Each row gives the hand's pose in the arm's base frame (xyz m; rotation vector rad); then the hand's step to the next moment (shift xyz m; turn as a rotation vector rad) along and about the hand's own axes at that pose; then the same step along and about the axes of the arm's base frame.
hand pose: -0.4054 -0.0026 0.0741 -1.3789 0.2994 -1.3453
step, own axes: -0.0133 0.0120 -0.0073 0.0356 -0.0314 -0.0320
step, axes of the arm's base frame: -0.0042 0.0027 -0.0187 -0.0302 -0.0339 0.0349
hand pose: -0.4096 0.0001 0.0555 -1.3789 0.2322 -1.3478
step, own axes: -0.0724 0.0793 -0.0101 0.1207 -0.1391 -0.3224
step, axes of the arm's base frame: 0.0107 0.0224 -0.1049 -0.2872 -0.2211 0.0807
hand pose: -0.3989 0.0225 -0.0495 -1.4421 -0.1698 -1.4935
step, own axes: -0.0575 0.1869 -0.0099 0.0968 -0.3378 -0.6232
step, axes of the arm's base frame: 0.1130 -0.0655 -0.1459 -0.6345 -0.3205 0.0810
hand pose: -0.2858 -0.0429 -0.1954 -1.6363 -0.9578 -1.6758
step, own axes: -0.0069 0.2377 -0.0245 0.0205 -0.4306 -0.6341
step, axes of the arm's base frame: 0.1828 -0.1534 0.0138 -0.7128 -0.2826 -0.0027
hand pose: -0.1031 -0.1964 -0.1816 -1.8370 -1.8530 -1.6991
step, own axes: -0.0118 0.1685 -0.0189 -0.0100 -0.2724 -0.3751
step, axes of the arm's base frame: 0.1126 -0.0698 0.1065 -0.4276 -0.1772 -0.0274
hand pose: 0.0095 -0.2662 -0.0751 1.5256 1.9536 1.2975
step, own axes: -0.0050 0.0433 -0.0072 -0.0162 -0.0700 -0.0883
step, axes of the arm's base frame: 0.0218 -0.0075 0.0377 -0.0990 -0.0542 -0.0148
